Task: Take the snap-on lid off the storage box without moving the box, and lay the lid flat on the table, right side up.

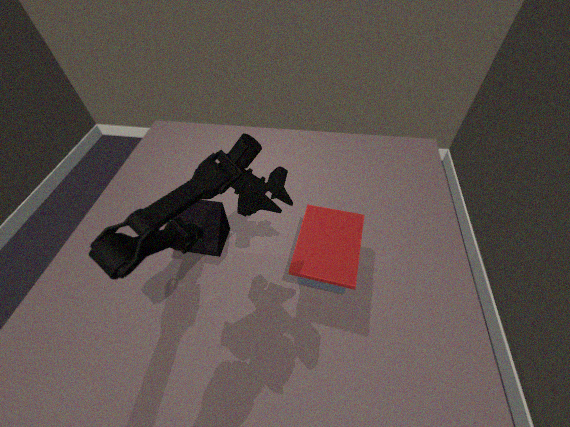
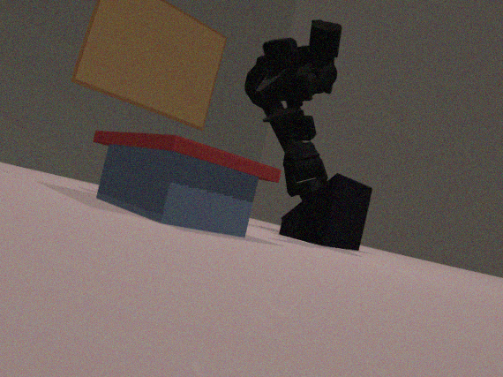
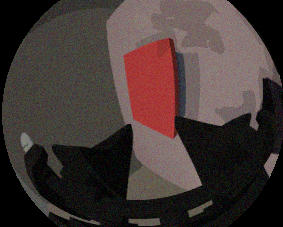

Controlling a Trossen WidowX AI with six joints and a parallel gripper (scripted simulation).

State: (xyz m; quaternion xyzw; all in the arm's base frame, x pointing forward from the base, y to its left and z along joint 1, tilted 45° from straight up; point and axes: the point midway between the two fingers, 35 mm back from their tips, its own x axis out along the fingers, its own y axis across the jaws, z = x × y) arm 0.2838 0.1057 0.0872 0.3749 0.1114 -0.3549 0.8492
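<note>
Now: gripper tip 12 cm short of the red lid, 11 cm above it and 3 cm to the left of it. The rest, counted from my gripper tip: blue storage box (16 cm below, 12 cm ahead, 3 cm to the right).
</note>
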